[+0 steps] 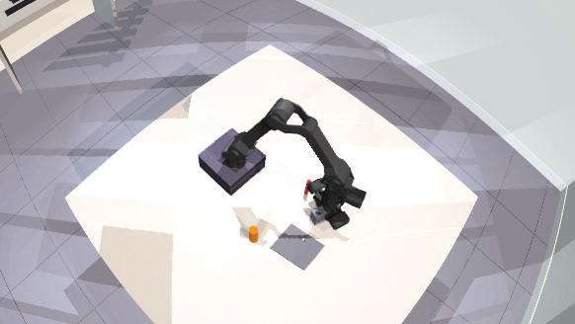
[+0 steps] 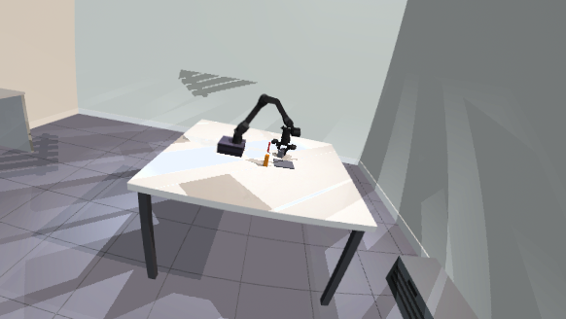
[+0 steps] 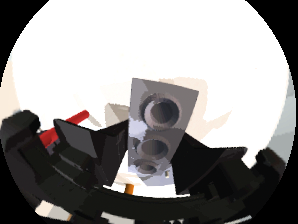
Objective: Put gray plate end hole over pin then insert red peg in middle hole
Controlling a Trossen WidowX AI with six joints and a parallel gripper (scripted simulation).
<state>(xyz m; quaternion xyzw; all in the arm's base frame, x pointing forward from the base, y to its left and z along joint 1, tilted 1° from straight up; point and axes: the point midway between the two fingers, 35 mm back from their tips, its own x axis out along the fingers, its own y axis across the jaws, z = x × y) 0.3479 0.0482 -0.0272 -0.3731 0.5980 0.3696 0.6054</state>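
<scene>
The base lies 140 mm to the right of my gripper tip. From my gripper tip the other things lie so: orange cylinder: 140 mm behind, 220 mm to the right, 30 mm above; then red peg: 100 mm behind, 40 mm to the left, 30 mm above; then gray plate: 30 mm above.
</scene>
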